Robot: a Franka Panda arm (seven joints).
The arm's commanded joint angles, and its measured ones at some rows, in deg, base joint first. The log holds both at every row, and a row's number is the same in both.
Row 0, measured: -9.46 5.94 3.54 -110.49 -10.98 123.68 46.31
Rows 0 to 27, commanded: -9.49 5.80 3.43 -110.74 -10.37 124.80 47.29; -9.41 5.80 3.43 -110.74 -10.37 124.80 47.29; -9.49 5.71 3.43 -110.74 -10.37 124.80 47.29; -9.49 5.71 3.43 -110.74 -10.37 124.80 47.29; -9.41 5.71 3.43 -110.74 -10.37 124.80 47.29; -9.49 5.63 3.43 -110.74 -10.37 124.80 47.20; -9.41 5.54 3.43 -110.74 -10.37 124.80 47.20; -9.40 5.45 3.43 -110.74 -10.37 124.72 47.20; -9.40 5.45 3.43 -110.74 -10.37 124.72 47.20; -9.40 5.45 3.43 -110.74 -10.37 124.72 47.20; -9.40 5.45 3.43 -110.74 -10.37 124.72 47.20; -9.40 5.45 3.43 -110.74 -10.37 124.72 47.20; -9.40 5.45 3.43 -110.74 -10.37 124.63 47.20; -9.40 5.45 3.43 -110.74 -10.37 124.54 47.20; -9.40 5.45 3.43 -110.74 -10.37 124.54 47.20; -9.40 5.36 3.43 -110.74 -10.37 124.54 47.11; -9.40 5.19 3.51 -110.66 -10.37 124.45 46.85; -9.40 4.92 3.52 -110.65 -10.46 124.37 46.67; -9.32 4.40 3.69 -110.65 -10.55 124.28 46.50; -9.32 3.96 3.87 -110.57 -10.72 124.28 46.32; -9.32 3.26 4.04 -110.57 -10.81 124.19 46.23; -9.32 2.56 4.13 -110.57 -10.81 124.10 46.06; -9.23 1.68 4.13 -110.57 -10.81 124.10 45.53; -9.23 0.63 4.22 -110.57 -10.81 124.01 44.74; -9.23 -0.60 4.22 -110.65 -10.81 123.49 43.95; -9.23 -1.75 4.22 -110.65 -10.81 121.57 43.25; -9.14 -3.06 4.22 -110.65 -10.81 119.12 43.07; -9.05 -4.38 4.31 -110.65 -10.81 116.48 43.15
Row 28, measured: -9.04 0.12 3.88 -110.01 -10.98 122.20 44.43
